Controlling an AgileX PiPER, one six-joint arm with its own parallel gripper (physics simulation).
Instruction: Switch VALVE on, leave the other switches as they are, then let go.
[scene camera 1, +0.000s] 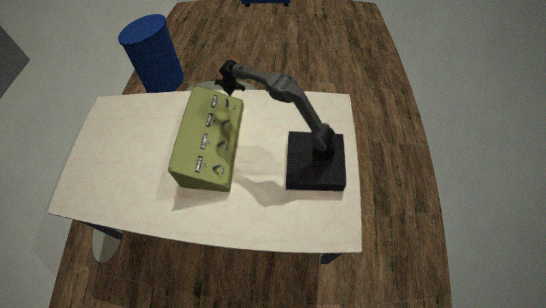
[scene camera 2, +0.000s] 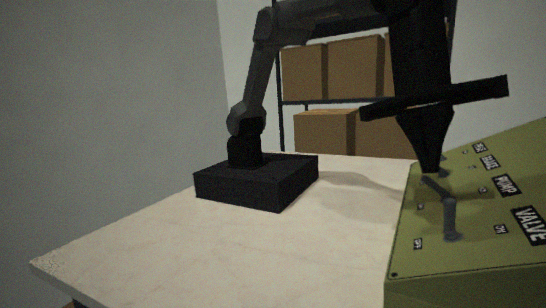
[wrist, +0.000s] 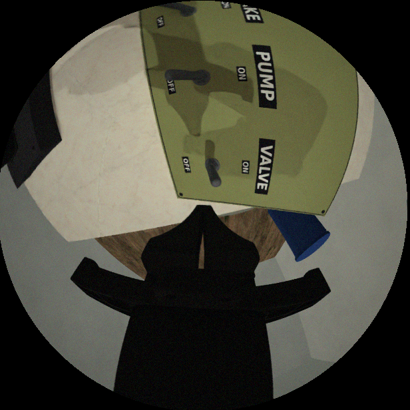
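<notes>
The green panel (scene camera 1: 189, 135) (scene camera 2: 440, 267) (wrist: 300, 192) slopes on the table. The VALVE lever (scene camera 1: 227, 102) (scene camera 2: 451, 220) (wrist: 214, 175) stands about upright in scene camera 2 and lies between its OFF and ON labels in the wrist view. The PUMP lever (scene camera 2: 434, 187) (wrist: 185, 76) leans to OFF. The BRAKE lever (scene camera 1: 223, 144) (wrist: 184, 8) and the DRIVE lever (scene camera 1: 218, 169) also show; I cannot tell their settings surely. My gripper (scene camera 1: 230, 93) (scene camera 2: 431, 171) (wrist: 203, 214) is shut and empty, its tips close to the VALVE lever's free end, with a gap between them.
The black robot base (scene camera 1: 316, 177) (scene camera 2: 240, 187) stands on the table (scene camera 1: 125, 150) (scene camera 2: 200, 250) on the OFF side of the panel. A blue barrel (scene camera 1: 156, 57) (wrist: 300, 235) stands beyond the table's edge. A shelf rack (scene camera 2: 280, 120) with cardboard boxes (scene camera 2: 325, 132) is in the background.
</notes>
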